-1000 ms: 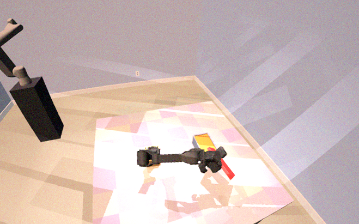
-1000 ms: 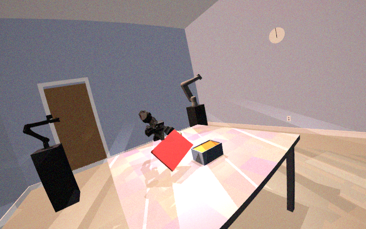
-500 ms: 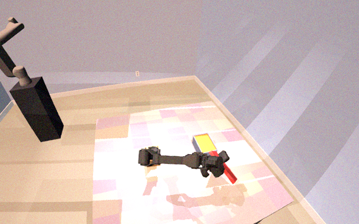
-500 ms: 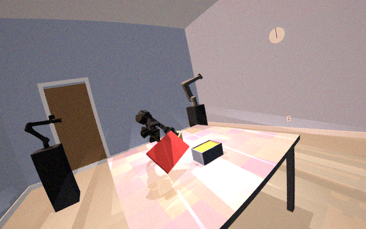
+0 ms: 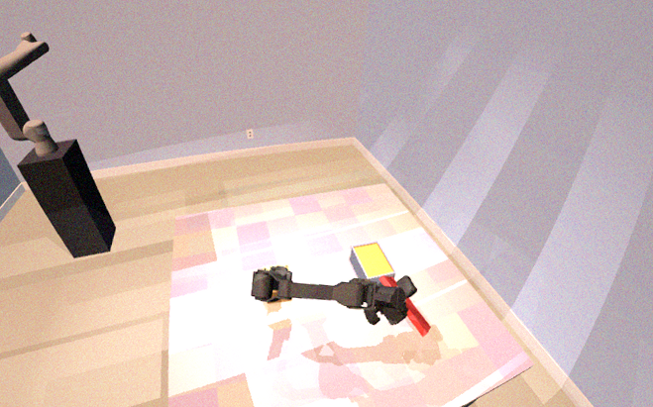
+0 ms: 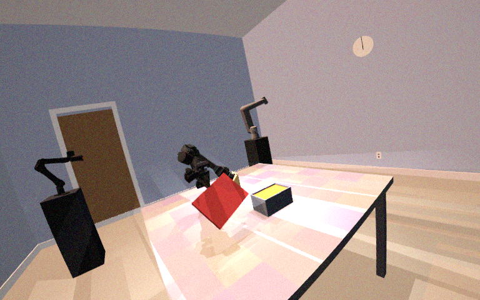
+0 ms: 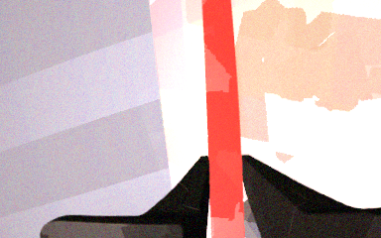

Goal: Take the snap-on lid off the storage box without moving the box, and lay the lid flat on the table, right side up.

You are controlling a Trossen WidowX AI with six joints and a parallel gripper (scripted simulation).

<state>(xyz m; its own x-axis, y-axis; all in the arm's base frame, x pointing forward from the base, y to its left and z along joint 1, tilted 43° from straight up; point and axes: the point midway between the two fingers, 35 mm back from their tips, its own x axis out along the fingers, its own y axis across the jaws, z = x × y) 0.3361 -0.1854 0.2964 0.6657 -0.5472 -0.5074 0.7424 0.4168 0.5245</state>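
Now: gripper tip 60 mm above the red lid, 50 mm short of it and 30 mm to the right of it. The rest, counted from my gripper tip: storage box 320 mm to the left, 180 mm below, 80 mm ahead.
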